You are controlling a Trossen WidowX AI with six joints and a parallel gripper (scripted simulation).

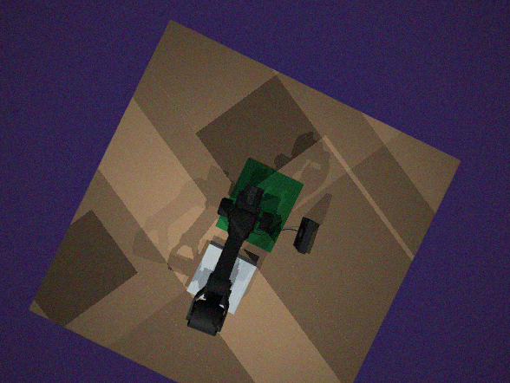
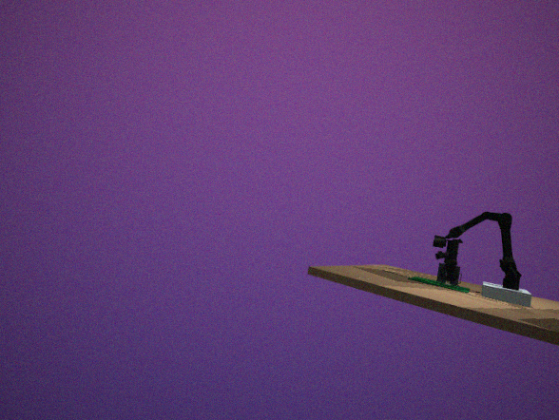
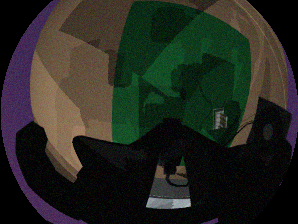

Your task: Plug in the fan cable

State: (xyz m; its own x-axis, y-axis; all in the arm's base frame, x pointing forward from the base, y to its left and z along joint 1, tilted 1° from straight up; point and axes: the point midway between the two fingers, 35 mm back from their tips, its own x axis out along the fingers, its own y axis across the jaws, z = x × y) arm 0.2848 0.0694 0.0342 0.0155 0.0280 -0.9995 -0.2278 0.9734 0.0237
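Now: the pale four-pin header 9 cm to the right of my gripper tip, 6 cm below it and 1 cm ahead of it. From my gripper tip the other things lie so: black fan: 22 cm to the right, 4 cm ahead; then dark plug: 1 cm behind, 1 cm above; then green board: 7 cm below, 5 cm ahead, 3 cm to the right.
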